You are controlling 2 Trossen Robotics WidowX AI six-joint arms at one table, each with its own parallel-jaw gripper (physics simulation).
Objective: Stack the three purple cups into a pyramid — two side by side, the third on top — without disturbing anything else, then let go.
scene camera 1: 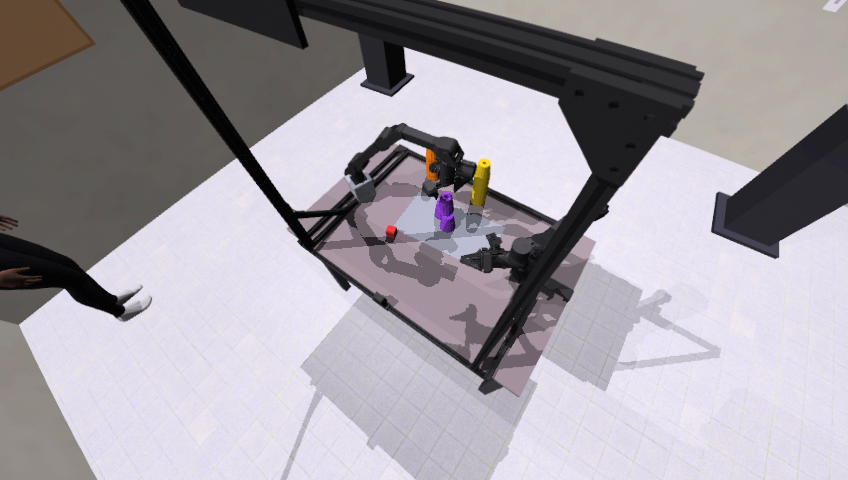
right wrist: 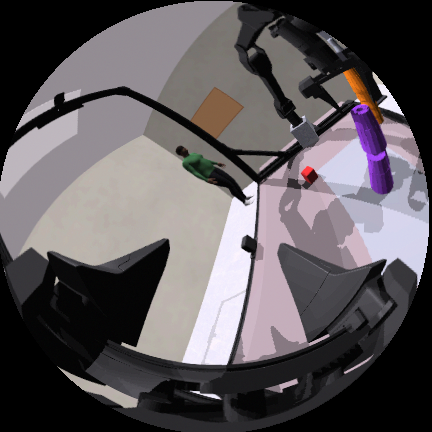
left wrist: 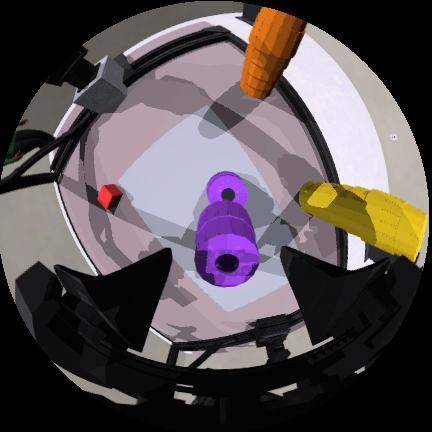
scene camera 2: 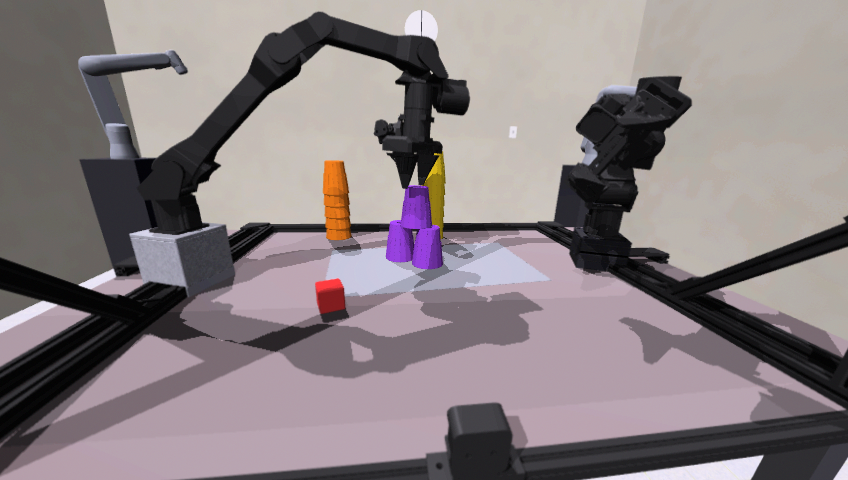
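Pixels of known places: left gripper, fingertip midpoint: (scene camera 1: 445, 195) (right wrist: 358, 108) (left wrist: 227, 253) (scene camera 2: 413, 186); right gripper, fingertip midpoint: (scene camera 1: 460, 259) (right wrist: 225, 247) (scene camera 2: 594, 152); left arm's base, link origin: (scene camera 1: 358, 178) (right wrist: 297, 122) (left wrist: 88, 76) (scene camera 2: 180, 228); right arm's base, link origin: (scene camera 1: 531, 267) (left wrist: 272, 339) (scene camera 2: 600, 234).
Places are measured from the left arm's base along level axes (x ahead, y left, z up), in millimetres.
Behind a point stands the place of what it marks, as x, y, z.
Note:
Two purple cups (scene camera 2: 399, 242) @(352, 210, -59) (scene camera 2: 427, 248) @(422, 188, -59) stand upside down side by side on the light blue mat (scene camera 2: 505, 267) @(594, 241, -106) (left wrist: 165, 150) @(245, 140, -106). The third purple cup (scene camera 1: 445, 202) @(404, 211, 60) (scene camera 2: 416, 208) @(393, 199, 25) (right wrist: 369, 130) @(415, 222, 32) rests upright on top, bridging them. My left gripper (scene camera 2: 413, 181) @(378, 230, 67) (left wrist: 227, 253) @(378, 230, 67) is open and empty, with its fingertips just above the top cup in scene camera 2. In the left wrist view the cup shows between and beyond the spread fingers. My right gripper (scene camera 1: 477, 249) (right wrist: 225, 247) @(680, 61, 151) is open and empty, away from the cups. Part of the lower cups is hidden in the left wrist view.
A tall orange cup stack (scene camera 1: 431, 166) (scene camera 2: 336, 196) (left wrist: 272, 45) and a yellow stack (scene camera 1: 480, 184) (scene camera 2: 437, 196) (left wrist: 370, 215) stand near the table's back edge, the yellow one behind the pyramid. A red cube (scene camera 1: 390, 231) @(309, -20, -66) (scene camera 2: 330, 296) @(312, -30, -77) (left wrist: 109, 196) @(304, 8, -66) (right wrist: 309, 174) @(320, -4, -74) lies off the mat.

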